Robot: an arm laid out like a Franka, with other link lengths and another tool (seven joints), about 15 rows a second.
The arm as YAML. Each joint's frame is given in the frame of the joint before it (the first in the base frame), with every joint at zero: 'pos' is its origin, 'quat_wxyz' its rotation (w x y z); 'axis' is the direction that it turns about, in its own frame. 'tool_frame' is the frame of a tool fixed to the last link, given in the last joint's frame.
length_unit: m
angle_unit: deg
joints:
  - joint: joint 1
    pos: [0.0, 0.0, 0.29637]
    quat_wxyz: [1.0, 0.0, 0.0, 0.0]
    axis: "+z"
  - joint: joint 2
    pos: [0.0, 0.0, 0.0]
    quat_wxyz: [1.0, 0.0, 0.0, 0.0]
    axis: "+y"
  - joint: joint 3
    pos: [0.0, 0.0, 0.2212]
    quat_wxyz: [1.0, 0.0, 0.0, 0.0]
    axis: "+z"
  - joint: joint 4
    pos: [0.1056, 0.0, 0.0]
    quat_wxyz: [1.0, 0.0, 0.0, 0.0]
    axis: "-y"
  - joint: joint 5
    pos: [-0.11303, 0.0, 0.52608]
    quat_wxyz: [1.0, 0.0, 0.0, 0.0]
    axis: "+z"
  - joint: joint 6
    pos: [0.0, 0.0, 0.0]
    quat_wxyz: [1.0, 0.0, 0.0, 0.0]
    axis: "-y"
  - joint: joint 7
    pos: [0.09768, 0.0, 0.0]
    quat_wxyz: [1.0, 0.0, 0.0, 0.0]
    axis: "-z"
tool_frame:
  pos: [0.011, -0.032, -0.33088]
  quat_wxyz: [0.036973, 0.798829, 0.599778, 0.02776]
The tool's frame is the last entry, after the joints.
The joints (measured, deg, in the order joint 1, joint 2, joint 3, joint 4, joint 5, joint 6, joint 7), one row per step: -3.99 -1.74 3.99 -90.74 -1.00 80.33 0.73; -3.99 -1.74 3.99 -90.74 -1.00 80.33 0.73; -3.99 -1.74 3.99 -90.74 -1.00 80.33 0.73; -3.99 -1.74 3.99 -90.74 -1.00 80.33 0.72; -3.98 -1.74 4.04 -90.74 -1.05 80.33 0.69; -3.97 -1.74 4.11 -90.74 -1.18 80.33 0.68; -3.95 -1.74 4.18 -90.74 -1.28 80.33 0.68; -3.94 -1.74 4.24 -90.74 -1.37 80.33 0.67; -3.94 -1.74 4.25 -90.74 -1.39 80.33 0.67; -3.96 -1.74 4.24 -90.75 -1.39 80.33 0.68; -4.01 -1.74 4.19 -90.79 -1.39 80.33 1.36; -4.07 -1.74 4.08 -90.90 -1.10 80.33 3.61; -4.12 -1.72 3.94 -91.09 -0.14 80.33 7.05; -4.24 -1.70 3.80 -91.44 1.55 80.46 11.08; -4.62 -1.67 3.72 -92.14 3.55 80.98 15.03; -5.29 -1.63 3.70 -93.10 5.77 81.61 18.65; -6.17 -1.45 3.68 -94.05 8.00 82.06 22.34; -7.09 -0.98 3.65 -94.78 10.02 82.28 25.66; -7.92 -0.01 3.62 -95.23 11.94 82.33 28.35
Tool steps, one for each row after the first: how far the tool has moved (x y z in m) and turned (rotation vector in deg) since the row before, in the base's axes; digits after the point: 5 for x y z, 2 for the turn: 0.00000 0.00000 0.00000 0.00 0.00 0.00; 0.00000 0.00000 0.00000 0.00 0.00 0.00; 0.00001 0.00000 0.00000 0.00 0.00 0.01; 0.00006 0.00042 0.00003 -0.05 0.00 0.09; 0.00006 0.00017 0.00009 -0.13 0.00 0.09; 0.00006 0.00047 0.00007 -0.10 0.00 0.09; 0.00005 0.00029 0.00006 -0.09 0.00 0.08; 0.00001 0.00000 0.00001 -0.02 0.00 0.01; -0.00006 -0.00036 -0.00010 0.00 0.01 -0.04; -0.00060 -0.00131 -0.00034 -0.10 0.02 -0.77; -0.00180 -0.00065 -0.00111 -0.05 0.06 -2.39; -0.00280 0.00304 -0.00246 0.43 0.17 -3.58; -0.00301 0.00668 -0.00414 1.05 0.27 -4.23; -0.00209 0.00636 -0.00722 1.36 0.36 -4.38; -0.00234 0.00515 -0.00946 1.63 0.62 -4.34; -0.00345 0.00297 -0.01054 1.62 1.06 -4.64; -0.00378 0.00138 -0.01136 1.49 1.42 -4.32; -0.00352 0.00200 -0.01398 1.53 1.78 -3.60
